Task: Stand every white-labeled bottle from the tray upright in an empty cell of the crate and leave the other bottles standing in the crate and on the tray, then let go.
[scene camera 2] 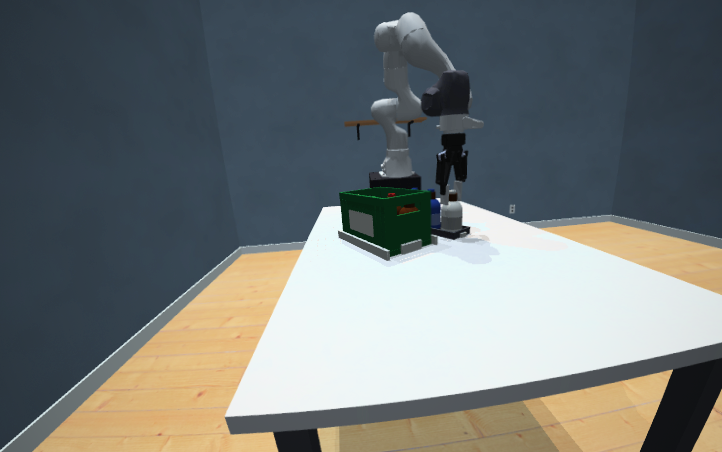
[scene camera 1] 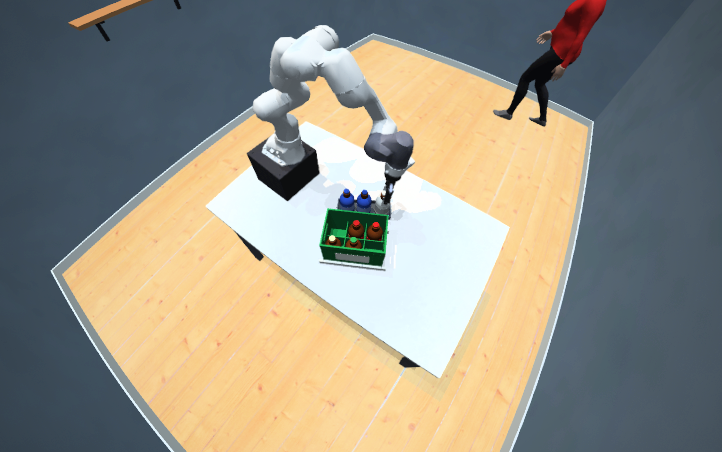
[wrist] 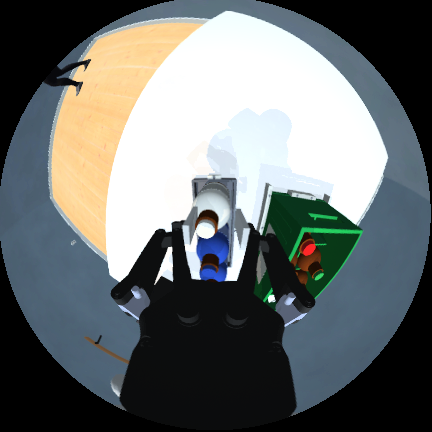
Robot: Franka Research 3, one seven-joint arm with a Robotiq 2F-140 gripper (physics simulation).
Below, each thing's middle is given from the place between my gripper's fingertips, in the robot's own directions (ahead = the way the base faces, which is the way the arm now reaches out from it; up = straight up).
Labels:
Right now the white-labeled bottle [wrist: 213, 203] is 1 cm behind my hand, 1 cm to the left of it and 4 cm below it.

